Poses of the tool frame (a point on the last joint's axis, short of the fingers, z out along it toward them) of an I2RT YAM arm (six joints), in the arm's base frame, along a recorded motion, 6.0 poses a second.
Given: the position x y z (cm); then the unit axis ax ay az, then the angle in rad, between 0 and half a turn.
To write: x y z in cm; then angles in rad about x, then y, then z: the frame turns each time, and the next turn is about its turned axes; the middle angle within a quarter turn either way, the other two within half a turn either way. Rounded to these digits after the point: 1 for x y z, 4 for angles.
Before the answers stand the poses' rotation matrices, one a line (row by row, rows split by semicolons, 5 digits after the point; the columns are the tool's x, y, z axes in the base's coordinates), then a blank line. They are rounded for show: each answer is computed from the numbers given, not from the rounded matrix.
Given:
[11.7, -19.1, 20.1, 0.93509, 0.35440, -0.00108, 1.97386]
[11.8, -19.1, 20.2, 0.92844, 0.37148, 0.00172, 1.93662]
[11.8, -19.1, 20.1, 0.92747, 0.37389, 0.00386, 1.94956]
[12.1, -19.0, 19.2, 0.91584, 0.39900, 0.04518, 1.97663]
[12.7, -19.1, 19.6, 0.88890, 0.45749, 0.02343, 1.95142]
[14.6, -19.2, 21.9, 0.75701, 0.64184, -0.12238, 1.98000]
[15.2, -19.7, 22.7, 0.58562, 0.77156, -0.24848, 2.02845]
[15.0, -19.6, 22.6, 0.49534, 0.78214, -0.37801, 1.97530]
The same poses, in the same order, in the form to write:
0.82513 0.46238 0.32459; 0.46039 -0.21737 -0.86069; -0.32741 0.85963 -0.39224
0.81263 0.46667 0.34907; 0.46988 -0.17036 -0.86614; -0.34473 0.86787 -0.35771
0.80850 0.47141 0.35229; 0.47858 -0.17829 -0.85975; -0.34248 0.86371 -0.36975
0.77510 0.46817 0.42430; 0.55119 -0.17273 -0.81630; -0.30888 0.86659 -0.39194
0.71219 0.53599 0.45332; 0.57950 -0.08445 -0.81059; -0.39619 0.83999 -0.37075
0.40320 0.79148 0.45934; 0.56692 0.17799 -0.80431; -0.71835 0.58471 -0.37694
0.05264 0.87440 0.48235; 0.42858 0.41649 -0.80178; -0.90197 0.24893 -0.35282
-0.05163 0.88741 0.45808; 0.19240 0.45894 -0.86738; -0.97996 0.04335 -0.19443

[11.7, -19.1, 20.1, 1.9984, 0.3306, -0.5108]
[11.8, -19.1, 20.2, 1.9625, 0.3566, -0.5213]
[11.8, -19.1, 20.1, 1.9770, 0.3600, -0.5279]
[12.1, -19.0, 19.2, 2.0184, 0.4382, -0.5434]
[12.7, -19.1, 19.6, 1.9998, 0.4705, -0.6452]
[14.6, -19.2, 21.9, 2.0091, 0.4773, -1.0996]
[15.2, -19.7, 22.7, 1.9853, 0.5033, -1.5107]
[15.0, -19.6, 22.6, 1.7913, 0.4758, -1.6289]

